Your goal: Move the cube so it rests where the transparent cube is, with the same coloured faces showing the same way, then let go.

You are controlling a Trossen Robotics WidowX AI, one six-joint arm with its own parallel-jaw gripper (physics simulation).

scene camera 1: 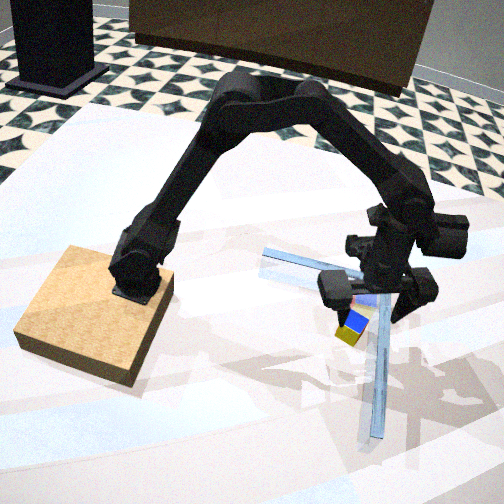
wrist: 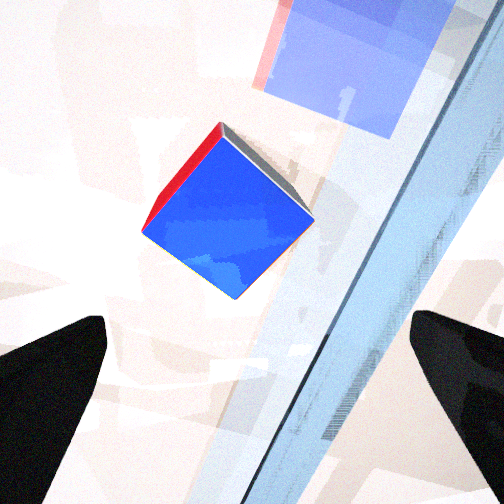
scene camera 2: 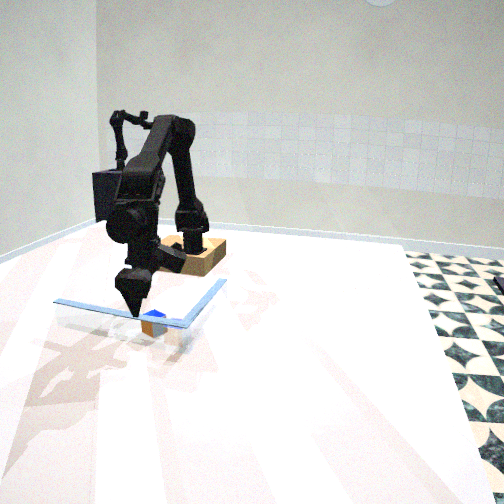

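Observation:
The cube [wrist: 228,210] lies on the white table, blue face up, with a red side and a grey side showing in the wrist view. In scene camera 1 it [scene camera 1: 352,327] shows blue and yellow faces; in scene camera 2 it [scene camera 2: 153,322] shows blue over orange. The transparent cube [wrist: 362,55] lies just beyond it, against the inner corner of the pale blue L-shaped rail [scene camera 1: 380,350]. My gripper [scene camera 1: 377,292] hangs above the cube, open and empty, its fingertips [wrist: 250,370] spread wide to either side.
A wooden block [scene camera 1: 95,312] carries the arm's base at the left. The rail's long arm [wrist: 400,260] runs diagonally right beside the cube. A dark cabinet [scene camera 1: 58,40] stands on the checkered floor behind.

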